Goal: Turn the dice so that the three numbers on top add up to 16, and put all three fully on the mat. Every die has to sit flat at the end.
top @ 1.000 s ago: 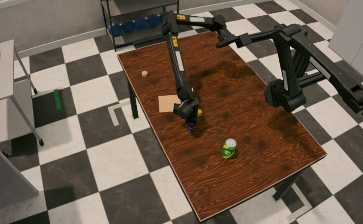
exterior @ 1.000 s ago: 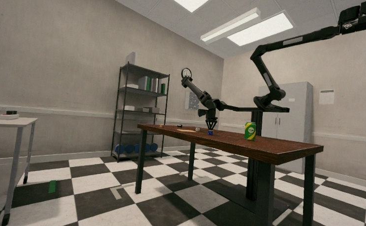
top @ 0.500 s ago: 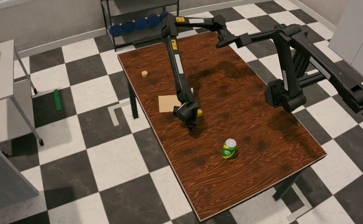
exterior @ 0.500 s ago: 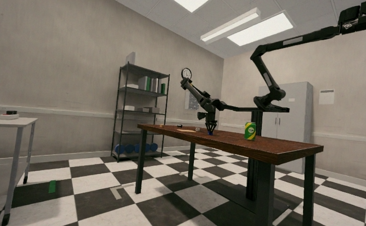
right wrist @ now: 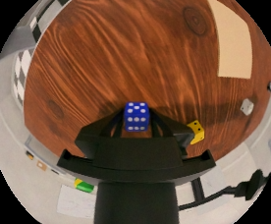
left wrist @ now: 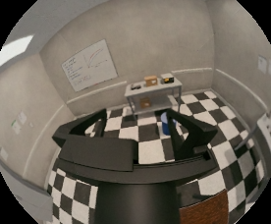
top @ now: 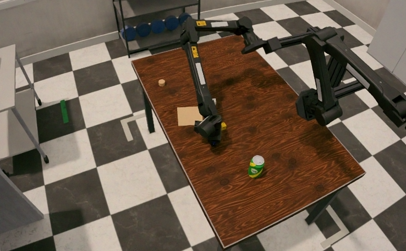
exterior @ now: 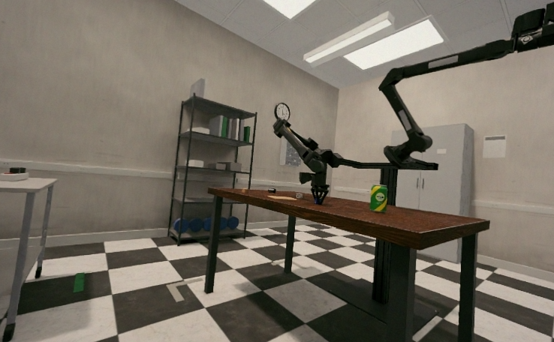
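My right hand is right at the blue die. Also, from my right hand: yellow die 9 cm behind, 7 cm to the right; tan mat 3 cm ahead, 23 cm to the right, 1 cm below; white die 13 cm behind, 27 cm to the right.
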